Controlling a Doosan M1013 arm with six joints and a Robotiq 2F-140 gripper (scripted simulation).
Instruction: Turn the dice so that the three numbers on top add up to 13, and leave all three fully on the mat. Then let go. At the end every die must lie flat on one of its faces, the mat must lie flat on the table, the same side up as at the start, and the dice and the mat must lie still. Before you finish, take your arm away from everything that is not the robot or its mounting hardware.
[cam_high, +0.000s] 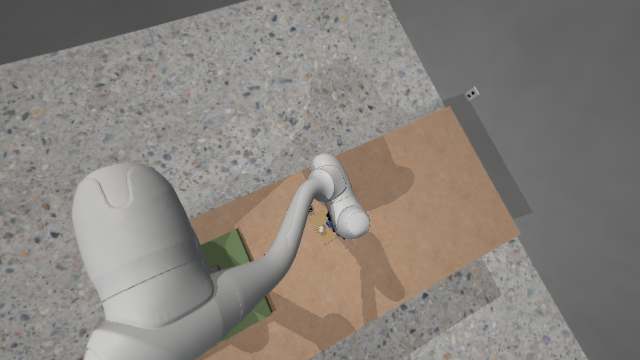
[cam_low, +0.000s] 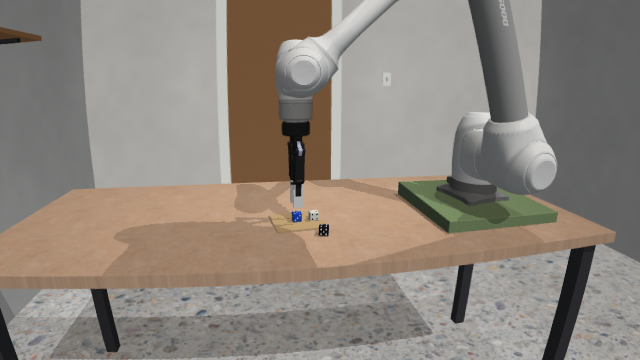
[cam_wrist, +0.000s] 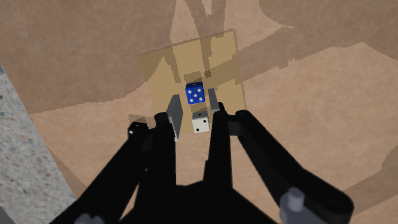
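My gripper is now 4 cm past the black die, 11 cm to the right of it and 7 cm above it. Also, from my hand: white die (5 cm behind, 1 cm to the left, 7 cm below); blue die (7 cm below); tan mat (8 cm below).
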